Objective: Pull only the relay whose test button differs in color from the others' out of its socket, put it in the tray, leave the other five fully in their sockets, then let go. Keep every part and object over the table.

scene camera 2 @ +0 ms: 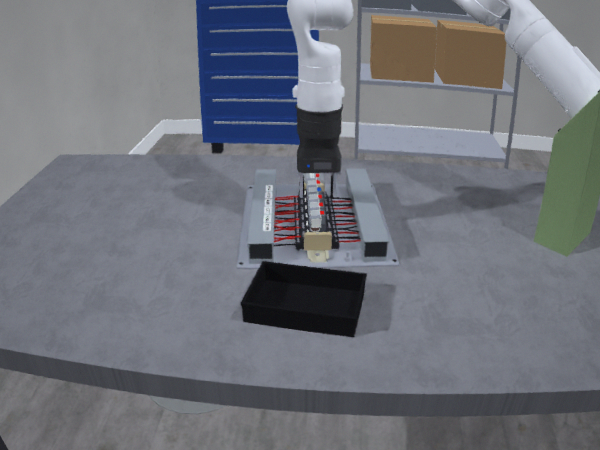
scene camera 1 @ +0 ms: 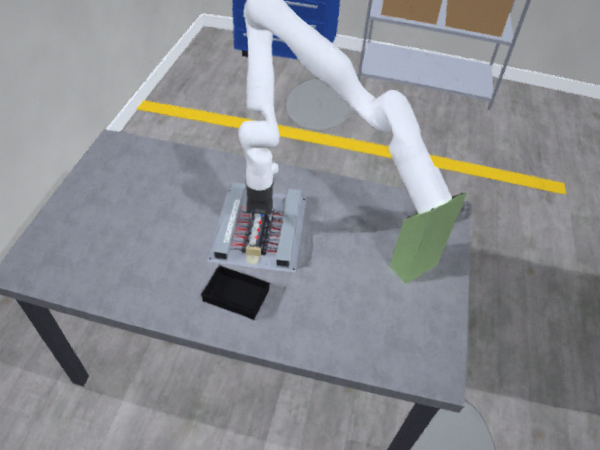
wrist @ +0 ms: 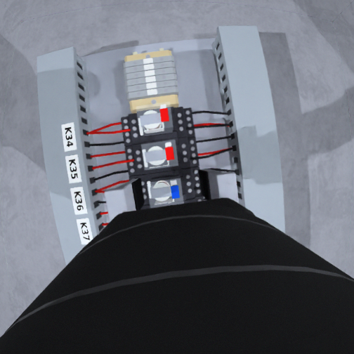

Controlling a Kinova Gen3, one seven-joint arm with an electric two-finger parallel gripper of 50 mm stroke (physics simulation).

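Places are measured from the arm's base along level axes (x down, y back, z left), in centimetres.
Pixels of known places: gripper, fingertip midpoint: (scene camera 2: 317, 195) (scene camera 1: 261, 216); arm's base, link origin: (scene camera 2: 591, 104) (scene camera 1: 434, 206).
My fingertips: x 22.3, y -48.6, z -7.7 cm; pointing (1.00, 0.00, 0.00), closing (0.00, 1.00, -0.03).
Observation:
Ahead of a thing's pixels: the offset from my fingertips to its middle. "*": to the spot under its first point.
The relay with the blue test button {dx +0.7, dy -0.6, dz -2.8 cm} (wrist: 162, 191) (scene camera 2: 313, 190) stands third from the terminal-block end, in the row of black sockets. Relays with red buttons stand in the same row, including the two farther ones (wrist: 157, 156) (wrist: 151, 121) in the wrist view and several nearer ones {dx +0.7, dy -0.3, dz +9.6 cm} (scene camera 2: 315, 212) in scene camera 2. My gripper (wrist: 170, 186) (scene camera 2: 318, 186) is open and empty, pointing down, with one finger on each side of the blue-button relay. How deep the fingertips reach is hard to tell. The black tray {* dx +3.4, dy -3.3, dz +31.8 cm} (scene camera 1: 228, 306) (scene camera 2: 300, 318) is empty, in front of the panel.
Grey wire ducts (wrist: 59, 150) (wrist: 252, 125) flank the row, with red and black wires between. Beige-and-grey terminal blocks (wrist: 150, 77) stand at its far end, a beige end block {dx +3.0, dy -0.3, dz +11.6 cm} (scene camera 2: 318, 241) at its near end. A green panel (scene camera 1: 425, 240) (scene camera 2: 570, 200) stands at the right.

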